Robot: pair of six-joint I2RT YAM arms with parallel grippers.
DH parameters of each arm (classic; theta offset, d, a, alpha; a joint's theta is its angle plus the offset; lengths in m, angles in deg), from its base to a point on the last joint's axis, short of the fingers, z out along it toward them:
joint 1: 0 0.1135 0.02 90
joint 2: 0 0 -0.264 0
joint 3: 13.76 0 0.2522 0
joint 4: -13.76 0 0.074 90
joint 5: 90 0 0 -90
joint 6: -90 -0.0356 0 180
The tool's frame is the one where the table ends.
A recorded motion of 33 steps. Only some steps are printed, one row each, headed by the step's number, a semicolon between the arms.
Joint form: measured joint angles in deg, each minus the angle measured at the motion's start. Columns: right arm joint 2, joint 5, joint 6, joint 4, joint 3, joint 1; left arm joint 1, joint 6, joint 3, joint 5, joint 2, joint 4.
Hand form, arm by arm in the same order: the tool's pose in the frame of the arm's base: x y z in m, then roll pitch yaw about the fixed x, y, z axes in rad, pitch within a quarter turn. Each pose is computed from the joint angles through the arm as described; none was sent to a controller.
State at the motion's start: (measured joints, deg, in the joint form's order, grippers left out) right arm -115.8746 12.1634 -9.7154 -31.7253 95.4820 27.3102; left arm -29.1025 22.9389 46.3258 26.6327 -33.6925 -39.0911
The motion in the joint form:
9: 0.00 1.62 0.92 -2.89 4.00 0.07; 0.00 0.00 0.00 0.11 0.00 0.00
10: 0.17 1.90 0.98 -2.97 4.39 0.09; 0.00 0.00 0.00 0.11 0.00 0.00
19: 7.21 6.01 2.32 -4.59 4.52 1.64; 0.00 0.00 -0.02 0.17 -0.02 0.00
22: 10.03 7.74 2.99 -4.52 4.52 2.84; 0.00 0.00 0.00 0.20 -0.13 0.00
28: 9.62 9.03 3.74 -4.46 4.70 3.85; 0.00 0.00 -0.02 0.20 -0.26 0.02
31: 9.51 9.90 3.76 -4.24 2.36 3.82; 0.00 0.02 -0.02 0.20 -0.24 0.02
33: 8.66 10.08 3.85 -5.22 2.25 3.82; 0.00 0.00 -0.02 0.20 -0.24 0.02
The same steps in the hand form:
9: 0.4083 0.2019 0.2551 -3.0271 0.7078 -2.8604; 0.0979 -0.0728 0.3249 -2.2115 0.8425 -3.0992
10: 0.4084 0.2020 0.2585 -3.0235 0.7166 -2.8600; 0.0979 -0.0728 0.3249 -2.2115 0.8425 -3.0992
19: 0.3834 0.1994 0.3098 -2.9539 0.8181 -2.8162; 0.0980 -0.0729 0.3248 -2.2115 0.8417 -3.1001
22: 0.3707 0.2013 0.3302 -2.9235 0.8691 -2.7868; 0.0983 -0.0731 0.3247 -2.2124 0.8402 -3.1013
28: 0.3688 0.2079 0.3286 -2.8847 0.8655 -2.7480; 0.0987 -0.0734 0.3244 -2.2142 0.8383 -3.1026
31: 0.3680 0.2066 0.3149 -2.8601 0.8284 -2.7410; 0.0987 -0.0733 0.3244 -2.2137 0.8383 -3.1021
33: 0.3693 0.2073 0.3070 -2.8485 0.7947 -2.7337; 0.0987 -0.0733 0.3244 -2.2139 0.8386 -3.1024

